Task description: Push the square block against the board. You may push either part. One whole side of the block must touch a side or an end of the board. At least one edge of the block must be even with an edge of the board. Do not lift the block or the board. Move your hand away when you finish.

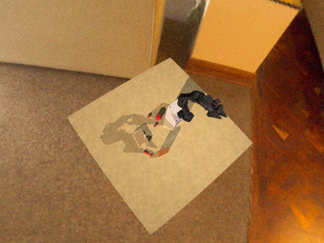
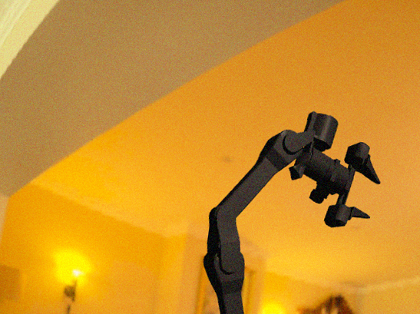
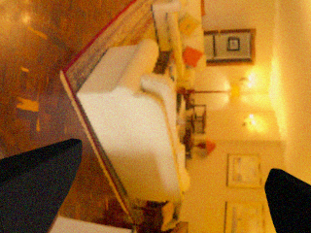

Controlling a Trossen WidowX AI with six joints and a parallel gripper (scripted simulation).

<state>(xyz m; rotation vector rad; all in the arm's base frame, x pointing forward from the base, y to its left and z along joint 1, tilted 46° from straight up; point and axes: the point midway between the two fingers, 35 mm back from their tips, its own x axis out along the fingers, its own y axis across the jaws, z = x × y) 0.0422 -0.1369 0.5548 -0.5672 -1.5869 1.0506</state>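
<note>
Now: the brown square block 55 cm below my gripper tip, 32 cm ahead of it and 19 cm to the right of it. Round my gripper tip: pale tan board: 58 cm below, 43 cm to the right, 37 cm ahead.
</note>
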